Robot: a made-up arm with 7 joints. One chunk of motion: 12 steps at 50 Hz.
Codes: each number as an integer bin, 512 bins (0 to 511) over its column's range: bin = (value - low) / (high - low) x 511, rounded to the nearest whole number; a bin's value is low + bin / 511 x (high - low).
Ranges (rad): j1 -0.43..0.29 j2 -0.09..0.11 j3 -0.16..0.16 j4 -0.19..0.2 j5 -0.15..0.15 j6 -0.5..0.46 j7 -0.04..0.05
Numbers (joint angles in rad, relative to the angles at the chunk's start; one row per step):
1: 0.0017 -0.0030 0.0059 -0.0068 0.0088 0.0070 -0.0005
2: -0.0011 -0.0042 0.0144 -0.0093 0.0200 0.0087 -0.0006
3: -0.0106 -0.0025 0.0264 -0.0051 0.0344 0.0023 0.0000
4: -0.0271 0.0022 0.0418 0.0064 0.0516 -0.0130 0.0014
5: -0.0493 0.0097 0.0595 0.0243 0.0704 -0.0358 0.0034
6: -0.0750 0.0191 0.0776 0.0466 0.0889 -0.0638 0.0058
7: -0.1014 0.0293 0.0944 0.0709 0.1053 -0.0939 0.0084
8: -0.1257 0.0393 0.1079 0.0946 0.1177 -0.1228 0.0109
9: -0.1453 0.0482 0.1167 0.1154 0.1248 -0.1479 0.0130
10: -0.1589 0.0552 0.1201 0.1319 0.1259 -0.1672 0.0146
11: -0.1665 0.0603 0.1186 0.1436 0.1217 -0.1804 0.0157
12: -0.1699 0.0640 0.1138 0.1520 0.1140 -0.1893 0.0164
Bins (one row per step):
1: 306 222 265 240 270 270 224
2: 304 219 278 237 290 271 224
3: 298 224 298 242 314 267 227
4: 286 236 322 257 343 259 235
5: 270 255 351 281 375 247 246
6: 252 279 379 310 407 232 260
7: 233 305 406 342 435 216 275
8: 216 330 428 373 456 201 289
9: 202 353 442 400 468 187 301
10: 192 371 447 422 470 177 310
11: 187 384 445 437 463 170 316
12: 185 393 437 448 450 165 320

